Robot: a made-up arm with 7 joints.
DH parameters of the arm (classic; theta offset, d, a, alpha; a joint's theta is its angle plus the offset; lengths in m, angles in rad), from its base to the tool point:
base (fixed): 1.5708 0.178 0 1.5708
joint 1: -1.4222 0 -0.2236 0
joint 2: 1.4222 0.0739 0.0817 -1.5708
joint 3: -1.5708 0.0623 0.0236 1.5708
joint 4: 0 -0.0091 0.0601 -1.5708
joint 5: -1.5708 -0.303 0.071 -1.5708
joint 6: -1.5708 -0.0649 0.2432 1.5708
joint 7: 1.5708 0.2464 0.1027 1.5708
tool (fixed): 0 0.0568 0 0
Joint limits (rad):
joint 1: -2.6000..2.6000
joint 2: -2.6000..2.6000
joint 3: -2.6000..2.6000
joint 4: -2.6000..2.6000
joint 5: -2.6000..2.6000
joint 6: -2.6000..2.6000
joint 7: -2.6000..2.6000
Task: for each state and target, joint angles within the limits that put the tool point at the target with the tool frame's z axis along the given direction. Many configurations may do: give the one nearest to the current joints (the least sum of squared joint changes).
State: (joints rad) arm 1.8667 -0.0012 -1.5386 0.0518 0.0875 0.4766 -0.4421
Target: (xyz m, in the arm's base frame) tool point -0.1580 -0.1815 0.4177 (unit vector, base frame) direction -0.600 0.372 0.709
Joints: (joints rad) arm 1.1071 -0.5008 -1.8203 0.1194 -0.3273 1.1117 -0.2240
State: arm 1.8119 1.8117 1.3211 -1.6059 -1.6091 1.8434 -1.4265
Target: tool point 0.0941 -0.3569 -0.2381 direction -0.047 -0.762 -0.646
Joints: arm 1.4949 1.6893 0.2228 -1.6385 -1.6030 1.4372 -0.8622
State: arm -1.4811 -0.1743 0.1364 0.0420 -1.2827 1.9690 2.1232
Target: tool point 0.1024 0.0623 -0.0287 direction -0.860 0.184 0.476
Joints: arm -1.5124 -0.3742 -0.7301 0.1525 -2.0916 1.8893 1.8044
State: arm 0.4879 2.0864 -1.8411 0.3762 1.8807 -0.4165 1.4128
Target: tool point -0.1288 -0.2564 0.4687 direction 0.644 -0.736 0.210
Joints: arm 1.0819 2.2024 -1.8790 0.5666 2.6000 -0.5319 1.3385
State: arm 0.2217 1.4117 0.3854 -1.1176 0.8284 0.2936 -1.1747
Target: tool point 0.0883 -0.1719 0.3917 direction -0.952 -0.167 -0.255
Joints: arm -0.1385 1.6048 -0.1204 -0.5572 0.6637 0.5446 -2.0108
